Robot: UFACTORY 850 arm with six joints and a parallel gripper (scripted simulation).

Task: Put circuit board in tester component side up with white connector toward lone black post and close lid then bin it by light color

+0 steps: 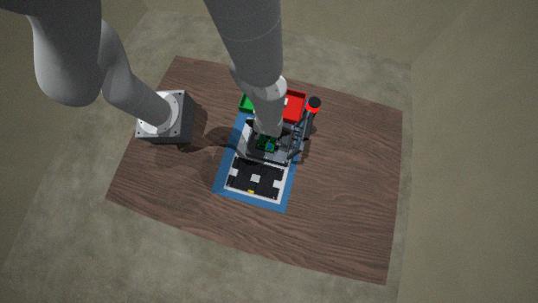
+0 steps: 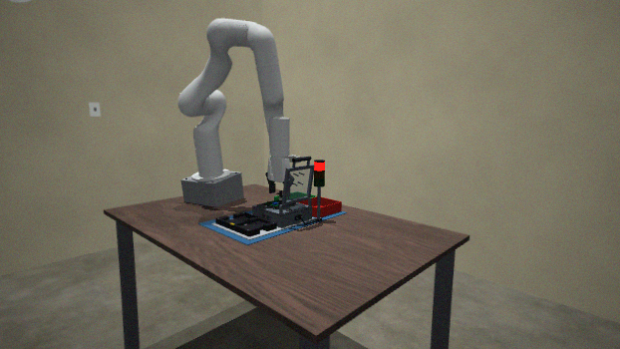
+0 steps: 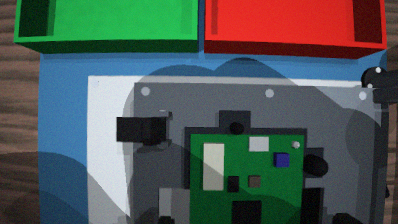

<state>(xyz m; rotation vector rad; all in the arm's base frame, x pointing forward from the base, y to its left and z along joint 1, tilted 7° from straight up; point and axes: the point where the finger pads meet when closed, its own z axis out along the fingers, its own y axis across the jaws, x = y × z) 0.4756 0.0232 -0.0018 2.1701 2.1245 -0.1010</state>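
My hand is 4 cm above the green circuit board. Also, from my hand: red bin (5 cm ahead, 20 cm to the left, 10 cm below); then tester lid (12 cm ahead, 7 cm above); then green bin (10 cm behind, 20 cm to the left, 10 cm below).
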